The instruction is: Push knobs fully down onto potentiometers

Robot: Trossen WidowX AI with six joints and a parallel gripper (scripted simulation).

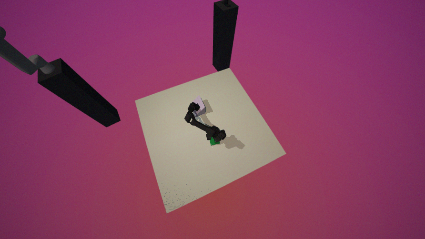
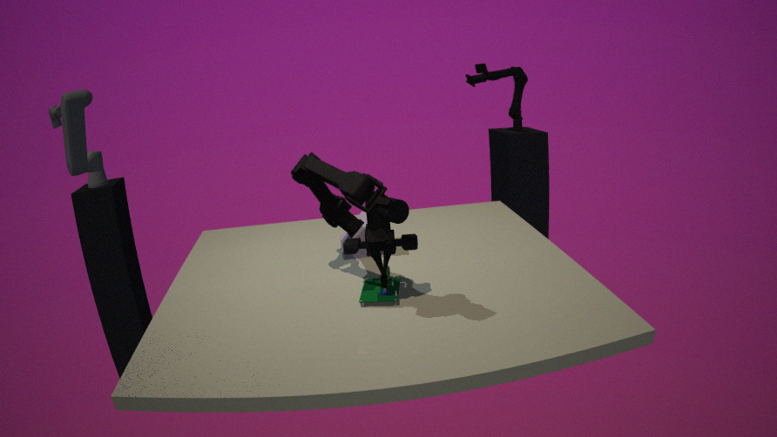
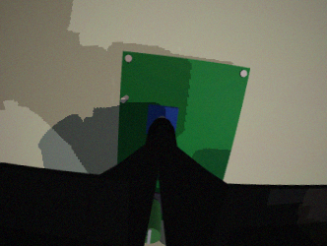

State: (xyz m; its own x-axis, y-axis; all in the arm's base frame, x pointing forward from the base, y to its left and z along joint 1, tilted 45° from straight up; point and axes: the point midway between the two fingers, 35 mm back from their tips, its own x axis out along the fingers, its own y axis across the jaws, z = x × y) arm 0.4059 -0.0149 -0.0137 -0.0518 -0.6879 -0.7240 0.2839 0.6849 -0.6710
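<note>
The green knob lies 80 mm behind my gripper tip, 20 mm to the left of it and 20 mm below it.
</note>
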